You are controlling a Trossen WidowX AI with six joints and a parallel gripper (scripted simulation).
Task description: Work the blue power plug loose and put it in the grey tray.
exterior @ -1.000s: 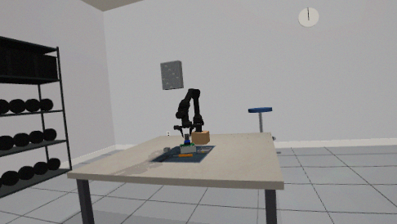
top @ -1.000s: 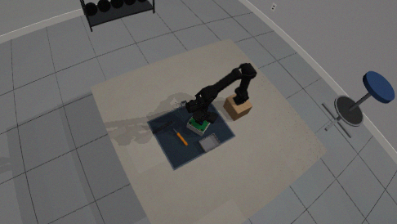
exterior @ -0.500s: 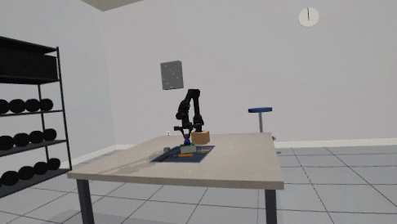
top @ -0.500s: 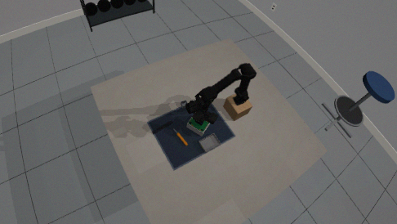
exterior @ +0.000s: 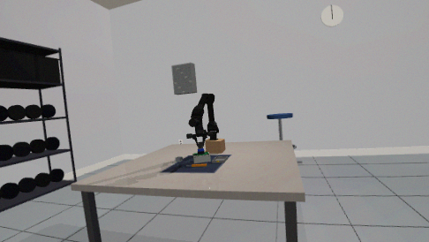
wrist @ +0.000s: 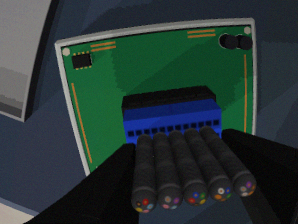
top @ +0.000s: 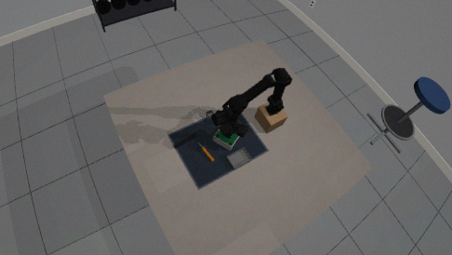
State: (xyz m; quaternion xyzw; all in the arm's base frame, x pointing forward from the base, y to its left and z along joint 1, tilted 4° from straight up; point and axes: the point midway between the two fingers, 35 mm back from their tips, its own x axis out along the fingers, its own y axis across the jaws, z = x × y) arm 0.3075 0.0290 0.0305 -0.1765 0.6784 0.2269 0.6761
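Right now my gripper tip is 2 cm above the blue power plug. Round my gripper tip: dark blue mat 5 cm ahead, 10 cm below; then dark spudger bar 22 cm ahead, 8 cm to the right, 10 cm below.
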